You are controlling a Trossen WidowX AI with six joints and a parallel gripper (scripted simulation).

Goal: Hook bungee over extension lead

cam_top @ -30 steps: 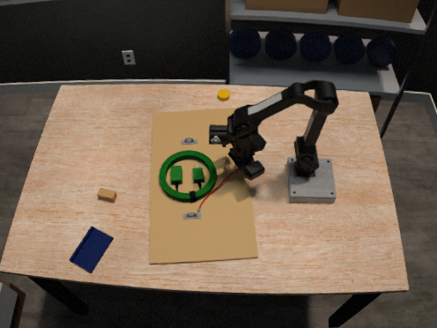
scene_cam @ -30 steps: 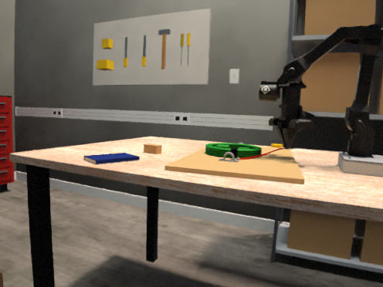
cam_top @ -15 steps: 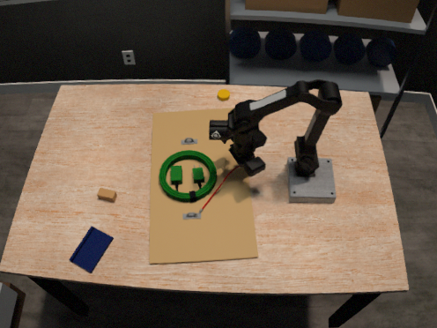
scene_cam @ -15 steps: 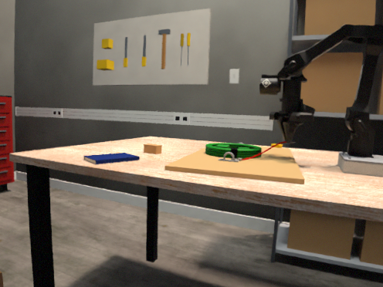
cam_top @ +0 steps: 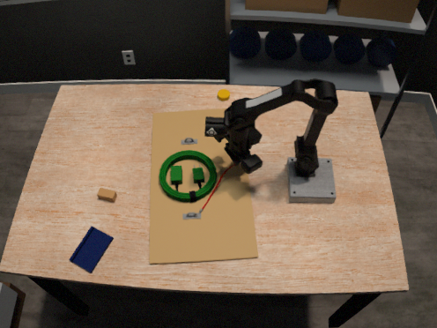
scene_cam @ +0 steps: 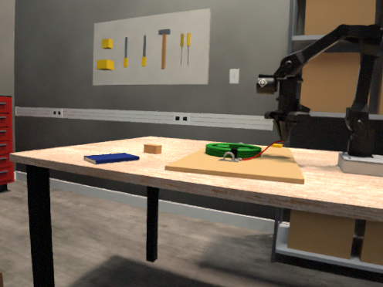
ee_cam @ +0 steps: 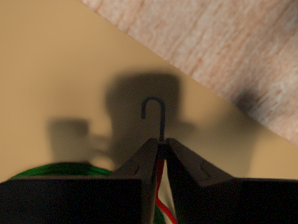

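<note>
Right now the coiled extension lead is 17 cm ahead of my hand, 7 cm below it and 2 cm to the left of it. Also, from my hand: tan block: 45 cm ahead, 9 cm to the left, 9 cm below; yellow disc: 38 cm to the right, 9 cm below, 4 cm ahead; blue book: 48 cm ahead, 29 cm to the left, 10 cm below.
</note>
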